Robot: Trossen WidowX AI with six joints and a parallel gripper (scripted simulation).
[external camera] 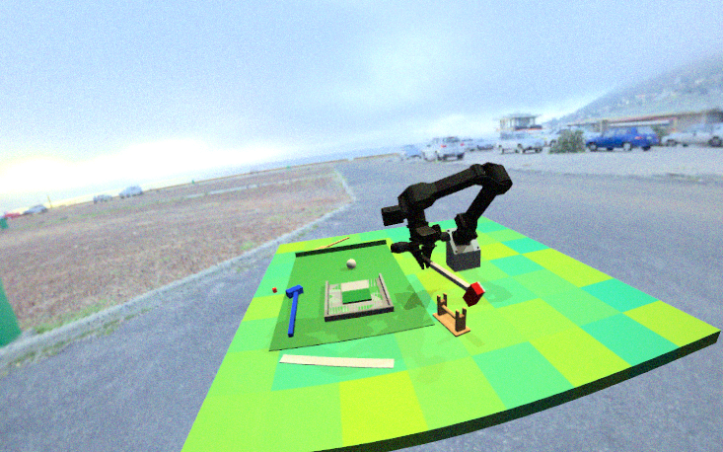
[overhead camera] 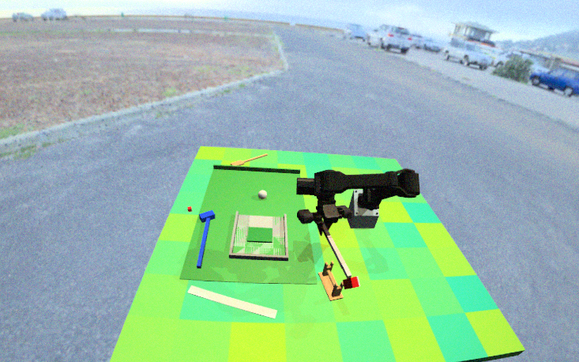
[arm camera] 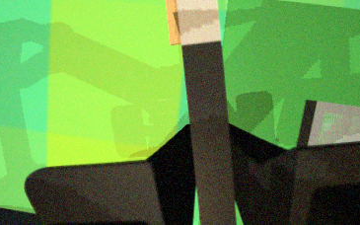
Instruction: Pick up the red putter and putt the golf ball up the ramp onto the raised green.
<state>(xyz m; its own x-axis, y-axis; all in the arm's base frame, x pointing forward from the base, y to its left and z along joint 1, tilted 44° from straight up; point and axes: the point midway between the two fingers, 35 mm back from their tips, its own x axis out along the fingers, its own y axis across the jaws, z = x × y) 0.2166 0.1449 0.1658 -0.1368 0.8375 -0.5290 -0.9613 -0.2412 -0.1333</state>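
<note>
Right now the red putter is 30 mm behind my gripper tip, 110 mm to the left of it and 30 mm above it. From my gripper tip the other things lie so: wooden stand: 40 mm behind, 130 mm to the left, 90 mm below; white bar: 300 mm ahead, 220 mm to the left, 120 mm below; white golf ball: 240 mm ahead, 350 mm to the right, 100 mm below.
</note>
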